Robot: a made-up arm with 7 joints. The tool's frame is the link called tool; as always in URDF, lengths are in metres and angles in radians. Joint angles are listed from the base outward. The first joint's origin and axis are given. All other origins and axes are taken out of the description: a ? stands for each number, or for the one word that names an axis. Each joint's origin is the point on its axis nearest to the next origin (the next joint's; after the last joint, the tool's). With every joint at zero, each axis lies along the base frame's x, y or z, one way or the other. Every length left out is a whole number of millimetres.
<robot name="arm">
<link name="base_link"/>
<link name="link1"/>
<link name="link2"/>
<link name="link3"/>
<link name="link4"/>
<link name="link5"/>
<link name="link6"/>
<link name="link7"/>
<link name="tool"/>
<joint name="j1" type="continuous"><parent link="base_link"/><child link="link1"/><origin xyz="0.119 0.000 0.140"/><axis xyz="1 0 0"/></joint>
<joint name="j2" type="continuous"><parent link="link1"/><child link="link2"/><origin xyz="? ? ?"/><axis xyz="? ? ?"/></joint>
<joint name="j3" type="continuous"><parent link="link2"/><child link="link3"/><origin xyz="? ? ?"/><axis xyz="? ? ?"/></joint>
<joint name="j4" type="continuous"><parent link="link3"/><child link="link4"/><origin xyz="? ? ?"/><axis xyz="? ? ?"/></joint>
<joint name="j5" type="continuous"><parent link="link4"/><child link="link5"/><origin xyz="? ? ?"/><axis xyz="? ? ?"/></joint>
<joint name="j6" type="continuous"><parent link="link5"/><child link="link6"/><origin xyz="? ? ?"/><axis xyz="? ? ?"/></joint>
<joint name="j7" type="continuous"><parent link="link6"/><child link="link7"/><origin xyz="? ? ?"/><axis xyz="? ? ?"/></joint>
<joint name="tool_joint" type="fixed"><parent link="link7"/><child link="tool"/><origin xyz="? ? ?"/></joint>
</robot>
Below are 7 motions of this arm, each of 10 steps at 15 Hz.
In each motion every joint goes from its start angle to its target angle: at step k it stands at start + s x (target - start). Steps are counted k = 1, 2, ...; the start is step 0. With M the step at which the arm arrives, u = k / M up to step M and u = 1 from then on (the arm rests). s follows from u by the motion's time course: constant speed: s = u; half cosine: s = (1 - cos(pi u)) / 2; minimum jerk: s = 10 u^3 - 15 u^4 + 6 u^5.
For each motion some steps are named. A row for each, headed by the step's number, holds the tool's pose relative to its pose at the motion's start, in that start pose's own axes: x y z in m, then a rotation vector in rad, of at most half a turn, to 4 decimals.
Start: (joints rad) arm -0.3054 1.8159 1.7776 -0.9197 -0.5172 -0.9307 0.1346
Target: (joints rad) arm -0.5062 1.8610 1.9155 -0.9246 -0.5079 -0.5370 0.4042
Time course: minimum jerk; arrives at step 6
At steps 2, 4, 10:
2: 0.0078 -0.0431 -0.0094 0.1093 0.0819 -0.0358
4: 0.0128 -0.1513 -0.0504 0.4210 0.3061 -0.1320
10: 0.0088 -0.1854 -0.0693 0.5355 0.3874 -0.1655

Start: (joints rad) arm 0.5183 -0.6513 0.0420 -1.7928 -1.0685 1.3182 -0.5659
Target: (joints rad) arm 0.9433 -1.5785 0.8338 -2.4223 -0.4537 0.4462 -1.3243
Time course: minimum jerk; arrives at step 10
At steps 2, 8, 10:
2: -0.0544 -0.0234 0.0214 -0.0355 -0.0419 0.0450
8: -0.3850 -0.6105 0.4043 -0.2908 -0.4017 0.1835
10: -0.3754 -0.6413 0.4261 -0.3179 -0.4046 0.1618

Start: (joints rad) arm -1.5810 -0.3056 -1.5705 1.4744 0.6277 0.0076 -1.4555
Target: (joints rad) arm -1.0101 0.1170 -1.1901 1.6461 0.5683 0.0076 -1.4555
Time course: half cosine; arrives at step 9
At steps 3, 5, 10:
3: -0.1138 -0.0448 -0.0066 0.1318 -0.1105 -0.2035
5: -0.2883 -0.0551 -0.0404 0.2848 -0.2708 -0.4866
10: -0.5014 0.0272 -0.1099 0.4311 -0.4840 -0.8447

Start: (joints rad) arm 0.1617 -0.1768 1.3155 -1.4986 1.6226 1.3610 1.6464
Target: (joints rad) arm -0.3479 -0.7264 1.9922 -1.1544 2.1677 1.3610 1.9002
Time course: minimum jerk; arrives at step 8
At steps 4, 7, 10:
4: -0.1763 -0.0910 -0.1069 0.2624 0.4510 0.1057
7: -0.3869 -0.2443 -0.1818 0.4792 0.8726 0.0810
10: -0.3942 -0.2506 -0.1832 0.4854 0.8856 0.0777

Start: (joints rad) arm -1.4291 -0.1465 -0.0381 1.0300 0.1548 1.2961 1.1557
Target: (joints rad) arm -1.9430 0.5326 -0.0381 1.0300 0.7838 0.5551 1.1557
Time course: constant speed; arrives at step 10
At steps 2, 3, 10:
2: 0.0834 0.0922 0.0345 0.0227 0.0084 0.1308
3: 0.1280 0.1346 0.0489 0.0442 0.0073 0.1933
10: 0.4648 0.3254 0.1270 0.3053 -0.1703 0.5531

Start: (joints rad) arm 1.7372 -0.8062 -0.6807 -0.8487 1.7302 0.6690 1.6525
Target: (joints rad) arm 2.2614 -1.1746 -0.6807 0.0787 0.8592 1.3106 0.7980
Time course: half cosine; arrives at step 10
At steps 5, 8, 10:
5: -0.1808 -0.0602 0.1541 -0.1675 0.1679 -0.8205
8: -0.2955 -0.0354 0.2775 -0.2506 0.6519 -1.3116
10: -0.3203 -0.0253 0.3055 -0.2608 0.8032 -1.3929

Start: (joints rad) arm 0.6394 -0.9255 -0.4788 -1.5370 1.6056 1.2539 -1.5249
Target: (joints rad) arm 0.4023 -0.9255 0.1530 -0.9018 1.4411 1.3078 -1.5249
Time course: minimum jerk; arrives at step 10
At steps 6, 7, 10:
6: -0.2245 -0.1362 0.0474 0.2655 -0.4824 0.4861
7: -0.2709 -0.1799 0.0388 0.3280 -0.5950 0.5904
10: -0.3149 -0.2288 0.0219 0.3950 -0.7150 0.6978

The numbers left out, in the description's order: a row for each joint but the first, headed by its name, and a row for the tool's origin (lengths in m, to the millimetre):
j2: xyz 0.000 -0.121 0.377, axis 0 1 0
j3: xyz 0.258 0.000 0.096, axis 1 0 0
j4: xyz 0.000 -0.005 0.337, axis 0 0 1
j5: xyz 0.084 0.304 0.000, axis 0 -1 0
j6: xyz -0.040 0.000 0.042, axis 0 1 0
j7: xyz 0.158 0.000 -0.110, axis 1 0 0
tool: xyz 0.000 -0.076 0.156

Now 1 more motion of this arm.
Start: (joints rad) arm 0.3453 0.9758 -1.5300 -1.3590 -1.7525 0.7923 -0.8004
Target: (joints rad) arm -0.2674 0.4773 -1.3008 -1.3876 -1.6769 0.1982 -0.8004
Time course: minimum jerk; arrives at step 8
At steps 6, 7, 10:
6: -0.3122 -0.1927 -0.0203 0.6259 -0.5362 -0.4833
7: -0.3456 -0.1976 -0.0417 0.6833 -0.5876 -0.5452
10: -0.3517 -0.1981 -0.0459 0.6937 -0.5970 -0.5568

